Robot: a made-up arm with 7 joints.
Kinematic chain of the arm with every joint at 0, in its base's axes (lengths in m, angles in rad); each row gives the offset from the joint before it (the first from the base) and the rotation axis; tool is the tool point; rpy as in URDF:
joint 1: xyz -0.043 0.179 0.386 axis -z
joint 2: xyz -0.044 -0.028 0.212 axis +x
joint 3: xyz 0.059 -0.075 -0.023 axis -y
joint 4: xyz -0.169 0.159 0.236 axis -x
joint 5: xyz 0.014 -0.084 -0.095 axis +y
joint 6: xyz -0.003 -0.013 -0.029 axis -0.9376 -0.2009 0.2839
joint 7: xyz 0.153 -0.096 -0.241 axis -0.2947 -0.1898 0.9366
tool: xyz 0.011 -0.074 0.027 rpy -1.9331 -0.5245 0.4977
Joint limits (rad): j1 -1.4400..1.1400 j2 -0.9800..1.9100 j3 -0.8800..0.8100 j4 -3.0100..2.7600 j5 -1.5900..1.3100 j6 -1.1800..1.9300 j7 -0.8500..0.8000
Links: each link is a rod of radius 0.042 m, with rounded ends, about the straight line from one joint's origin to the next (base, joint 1, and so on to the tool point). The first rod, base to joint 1, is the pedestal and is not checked.
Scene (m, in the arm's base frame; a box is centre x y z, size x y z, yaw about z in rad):
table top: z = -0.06
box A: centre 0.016 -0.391 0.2 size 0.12 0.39 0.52 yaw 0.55
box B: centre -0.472 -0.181 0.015 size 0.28 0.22 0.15 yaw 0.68
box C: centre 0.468 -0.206 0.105 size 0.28 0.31 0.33 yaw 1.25
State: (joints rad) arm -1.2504 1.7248 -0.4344 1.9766 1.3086 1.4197 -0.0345
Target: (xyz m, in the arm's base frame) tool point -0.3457 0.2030 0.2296
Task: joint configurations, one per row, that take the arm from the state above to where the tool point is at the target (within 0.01 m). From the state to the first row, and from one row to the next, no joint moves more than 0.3 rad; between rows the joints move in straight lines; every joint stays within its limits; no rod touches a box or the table.
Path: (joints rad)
1: -1.0293 1.7003 -0.4796 1.7160 1.1457 1.5218 0.1324
2: -0.8083 1.6758 -0.5247 1.4554 0.9828 1.6238 0.2993
3: -0.5872 1.6513 -0.5699 1.1948 0.8198 1.7259 0.4662
4: -0.3662 1.6268 -0.6151 0.9343 0.6569 1.8279 0.6331
5: -0.1451 1.6023 -0.6602 0.6737 0.4940 1.9300 0.8000
6: -0.1323 1.6639 -0.3768 0.7160 0.6572 1.6811 0.6526
7: -0.1195 1.7254 -0.0934 0.7583 0.8204 1.4321 0.5052
8: -0.1067 1.7869 0.1900 0.8006 0.9836 1.1832 0.3578
9: -0.0939 1.8485 0.4734 0.8430 1.1468 0.9343 0.2104
10: -0.0811 1.9100 0.7567 0.8853 1.3100 0.6853 0.0630

